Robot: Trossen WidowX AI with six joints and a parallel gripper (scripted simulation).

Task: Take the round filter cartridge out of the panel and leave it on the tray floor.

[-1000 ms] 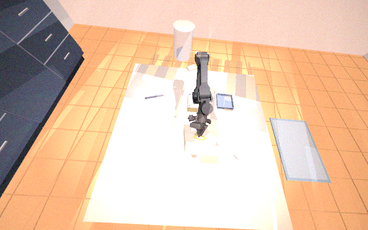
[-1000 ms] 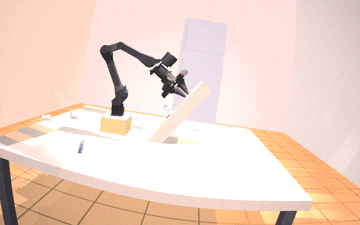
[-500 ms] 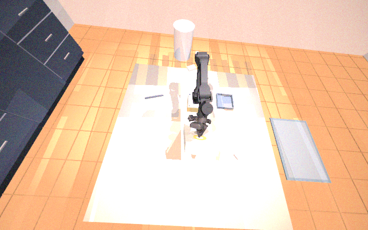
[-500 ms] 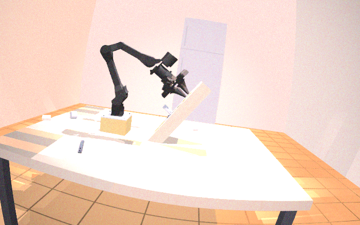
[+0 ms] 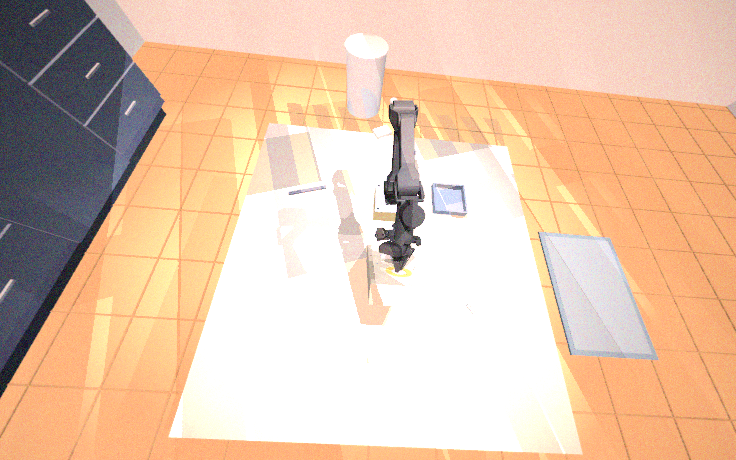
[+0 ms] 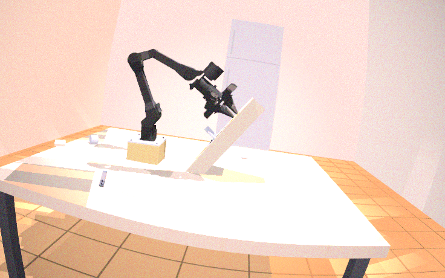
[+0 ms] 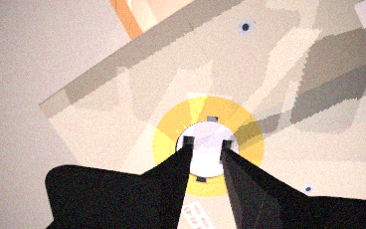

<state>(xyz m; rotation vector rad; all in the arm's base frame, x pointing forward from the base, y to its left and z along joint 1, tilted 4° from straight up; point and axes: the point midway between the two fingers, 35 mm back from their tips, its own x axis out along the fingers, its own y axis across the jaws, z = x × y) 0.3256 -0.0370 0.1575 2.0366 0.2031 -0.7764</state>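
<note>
My gripper tip is 10 mm short of the round white filter cartridge and 10 mm above it. From my gripper tip the other things lie so: cream service panel (30 mm behind, 80 mm below); then blue tray (370 mm behind, 340 mm to the left, 220 mm below).
</note>
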